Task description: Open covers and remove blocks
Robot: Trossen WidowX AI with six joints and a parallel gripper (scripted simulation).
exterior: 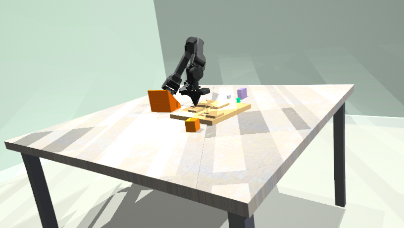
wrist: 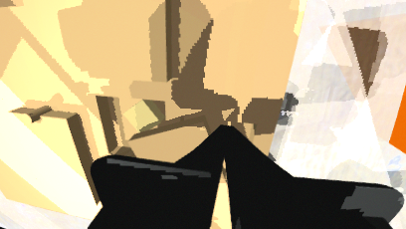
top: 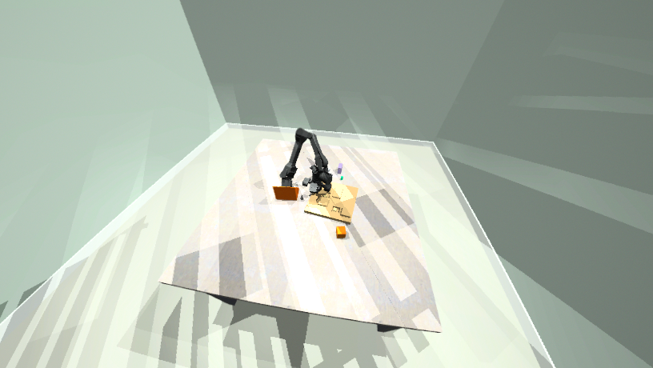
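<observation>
Now: the green block 160 mm ahead of my gripper tip, 190 mm to the left of it and 10 mm below it. From my gripper tip the other things lie so: grey block (50 mm ahead, 270 mm to the left, 10 mm below); purple block (140 mm ahead, 280 mm to the left, 10 mm above); orange cube (180 mm ahead, 270 mm to the right).
</observation>
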